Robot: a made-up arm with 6 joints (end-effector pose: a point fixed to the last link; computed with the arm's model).
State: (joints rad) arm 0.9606 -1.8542 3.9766 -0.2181 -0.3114 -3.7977
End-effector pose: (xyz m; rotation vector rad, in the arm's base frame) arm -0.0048 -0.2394 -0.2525 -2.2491 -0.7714 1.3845
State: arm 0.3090 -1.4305 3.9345 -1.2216 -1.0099 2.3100
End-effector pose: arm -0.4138 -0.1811 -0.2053 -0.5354 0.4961 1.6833
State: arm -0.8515 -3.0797 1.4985 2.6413 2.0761 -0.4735
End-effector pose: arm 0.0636 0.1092 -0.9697 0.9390 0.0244 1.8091
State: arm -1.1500 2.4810 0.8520 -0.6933 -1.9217 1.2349
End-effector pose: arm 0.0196 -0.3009 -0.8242 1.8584 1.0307 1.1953
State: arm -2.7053 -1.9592 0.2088 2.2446 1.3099 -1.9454
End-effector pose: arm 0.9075 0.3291 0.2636 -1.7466 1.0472 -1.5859
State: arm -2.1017 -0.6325 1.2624 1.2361 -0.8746 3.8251
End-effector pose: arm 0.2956 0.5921 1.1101 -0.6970 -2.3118 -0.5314
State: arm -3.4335 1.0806 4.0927 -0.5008 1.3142 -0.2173
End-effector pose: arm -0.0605 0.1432 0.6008 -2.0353 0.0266 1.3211
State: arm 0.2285 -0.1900 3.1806 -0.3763 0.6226 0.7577
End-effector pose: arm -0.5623 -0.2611 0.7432 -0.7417 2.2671 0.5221
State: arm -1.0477 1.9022 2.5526 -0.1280 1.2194 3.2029
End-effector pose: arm 0.3874 -0.9428 0.2368 1.2694 -0.8598 1.8425
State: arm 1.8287 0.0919 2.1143 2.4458 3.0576 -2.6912
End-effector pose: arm -0.0424 -0.2502 1.2123 -1.6725 -0.3079 2.1039
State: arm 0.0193 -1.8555 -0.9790 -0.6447 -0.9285 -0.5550
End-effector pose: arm -0.2466 -0.1139 0.3062 0.9409 0.2021 0.5058
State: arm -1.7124 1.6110 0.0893 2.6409 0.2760 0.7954
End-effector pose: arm 0.0145 -0.7469 -0.3402 -1.2762 0.8889 1.2631
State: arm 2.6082 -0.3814 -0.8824 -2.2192 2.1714 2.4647
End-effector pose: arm -0.1558 -0.0037 0.4410 -1.6829 -0.0394 0.2873
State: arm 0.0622 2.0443 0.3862 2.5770 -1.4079 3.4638
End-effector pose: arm 0.5993 0.1529 -0.6182 -0.3000 0.3223 -0.4600
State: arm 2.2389 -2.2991 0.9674 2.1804 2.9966 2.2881
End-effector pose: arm 0.5284 -0.7957 -0.4355 0.1811 -0.2496 2.3328
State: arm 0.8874 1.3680 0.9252 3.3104 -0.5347 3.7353
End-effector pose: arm 0.5677 0.9102 0.0695 -0.6440 -0.4361 0.8941
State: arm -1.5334 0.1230 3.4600 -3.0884 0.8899 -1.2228
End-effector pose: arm 0.1213 0.4030 0.7242 1.4111 0.4753 1.7934
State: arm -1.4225 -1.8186 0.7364 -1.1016 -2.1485 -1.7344
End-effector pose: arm -0.2037 0.9461 0.3788 0.8674 -0.2712 -0.5329
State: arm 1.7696 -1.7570 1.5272 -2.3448 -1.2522 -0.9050
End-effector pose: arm 0.1300 -1.1285 0.0752 0.7616 0.8792 -2.1949
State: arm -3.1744 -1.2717 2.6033 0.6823 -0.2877 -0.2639
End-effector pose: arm 0.9259 0.0756 -0.0302 2.7116 0.3393 -0.6574
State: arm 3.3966 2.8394 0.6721 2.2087 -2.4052 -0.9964
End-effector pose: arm 0.0099 -0.0814 -0.9148 -0.3532 -2.5941 0.5380
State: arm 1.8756 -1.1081 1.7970 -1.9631 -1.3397 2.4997
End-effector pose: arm 0.2572 -0.9914 0.6936 -1.0313 2.6866 0.9767
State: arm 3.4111 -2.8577 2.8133 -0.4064 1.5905 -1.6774
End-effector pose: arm -0.2115 0.0717 -0.7782 -0.9154 -2.0210 -1.2696
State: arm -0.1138 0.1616 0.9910 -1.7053 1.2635 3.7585
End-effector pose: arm 0.5307 -0.0422 1.0746 -1.2142 0.8384 -1.2358
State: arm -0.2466 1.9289 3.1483 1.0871 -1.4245 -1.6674
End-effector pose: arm 0.6256 -0.2230 0.4379 1.1586 -0.8694 -1.1089
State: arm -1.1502 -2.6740 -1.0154 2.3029 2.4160 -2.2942
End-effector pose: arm -0.0948 0.4353 0.0635 -0.7326 0.8734 0.0314
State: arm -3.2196 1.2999 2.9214 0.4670 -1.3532 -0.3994
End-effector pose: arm -0.5278 0.1635 0.8231 0.4930 0.4536 2.5773
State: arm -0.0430 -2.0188 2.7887 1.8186 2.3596 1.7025
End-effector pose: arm -0.4049 0.0509 -0.5841 -0.6011 -1.7012 0.6543
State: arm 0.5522 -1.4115 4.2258 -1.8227 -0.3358 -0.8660
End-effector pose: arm -0.3006 -0.1453 -0.1273 2.3305 1.2667 -0.4945
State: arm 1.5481 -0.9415 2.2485 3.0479 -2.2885 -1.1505
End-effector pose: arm -0.1588 -1.0054 0.5132 -2.1406 -1.1479 1.6205
